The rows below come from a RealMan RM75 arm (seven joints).
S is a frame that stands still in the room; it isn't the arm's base.
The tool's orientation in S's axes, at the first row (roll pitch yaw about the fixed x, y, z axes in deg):
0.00, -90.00, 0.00
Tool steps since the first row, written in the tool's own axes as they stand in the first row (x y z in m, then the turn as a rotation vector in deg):
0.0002, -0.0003, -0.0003, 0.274, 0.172, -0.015
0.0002, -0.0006, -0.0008, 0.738, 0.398, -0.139
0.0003, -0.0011, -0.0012, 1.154, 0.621, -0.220
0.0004, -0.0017, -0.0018, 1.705, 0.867, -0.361
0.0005, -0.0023, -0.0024, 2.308, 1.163, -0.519
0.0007, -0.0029, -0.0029, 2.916, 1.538, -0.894
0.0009, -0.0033, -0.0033, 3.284, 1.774, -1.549
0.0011, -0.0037, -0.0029, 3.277, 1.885, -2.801
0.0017, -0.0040, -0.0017, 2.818, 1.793, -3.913
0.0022, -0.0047, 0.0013, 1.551, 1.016, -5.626
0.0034, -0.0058, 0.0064, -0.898, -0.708, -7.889
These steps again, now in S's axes. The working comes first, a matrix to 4 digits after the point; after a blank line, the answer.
The tool's axes in the first row as the columns of a matrix, in S's axes (used below as rounded here):
0.0000, 0.0000, -1.0000
0.0000, 1.0000, 0.0000
1.0000, 0.0000, 0.0000

0.0003, -0.0003, 0.0002, 0.015, 0.172, 0.274
0.0008, -0.0006, 0.0002, 0.139, 0.398, 0.738
0.0012, -0.0011, 0.0003, 0.220, 0.621, 1.154
0.0018, -0.0017, 0.0004, 0.361, 0.867, 1.705
0.0024, -0.0023, 0.0005, 0.519, 1.163, 2.308
0.0029, -0.0029, 0.0007, 0.894, 1.538, 2.916
0.0033, -0.0033, 0.0009, 1.549, 1.774, 3.284
0.0029, -0.0037, 0.0011, 2.801, 1.885, 3.277
0.0017, -0.0040, 0.0017, 3.913, 1.793, 2.818
-0.0013, -0.0047, 0.0022, 5.626, 1.016, 1.551
-0.0064, -0.0058, 0.0034, 7.889, -0.708, -0.898

